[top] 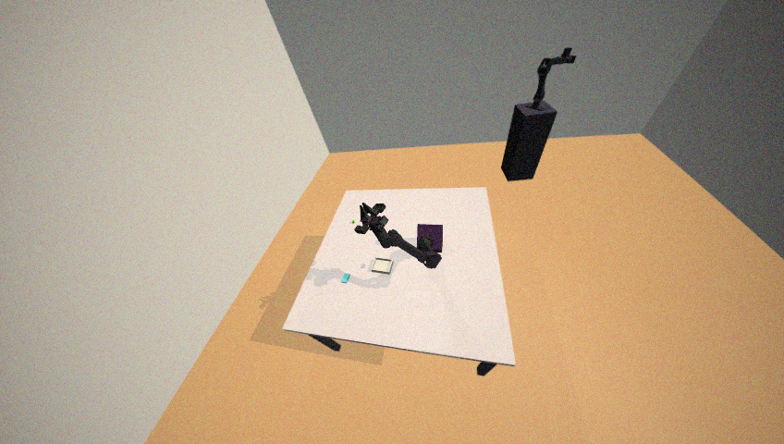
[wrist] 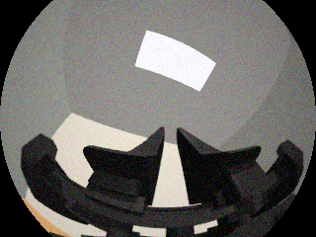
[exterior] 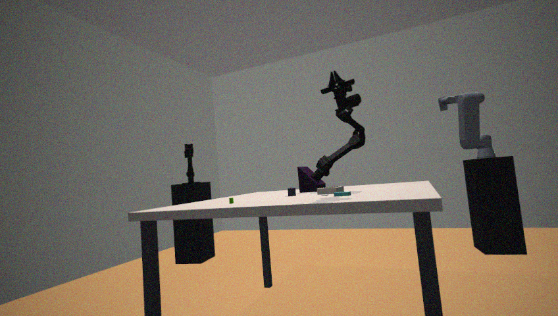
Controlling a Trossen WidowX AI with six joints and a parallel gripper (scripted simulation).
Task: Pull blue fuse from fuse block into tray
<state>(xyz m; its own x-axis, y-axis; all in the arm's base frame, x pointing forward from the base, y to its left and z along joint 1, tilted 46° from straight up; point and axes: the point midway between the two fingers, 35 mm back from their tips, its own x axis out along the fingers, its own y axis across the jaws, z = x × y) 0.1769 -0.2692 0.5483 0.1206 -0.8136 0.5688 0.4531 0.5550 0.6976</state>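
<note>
Right now my gripper tip is 30 mm short of the blue fuse, 280 mm to the left of it and 630 mm above it. From my gripper tip the other things lie so: green fuse: 20 mm ahead, 280 mm to the right, 630 mm below; then grey-blue square: 190 mm ahead, 80 mm to the right, 650 mm below; then pale square tray: 40 mm ahead, 60 mm to the right, 650 mm below.
</note>
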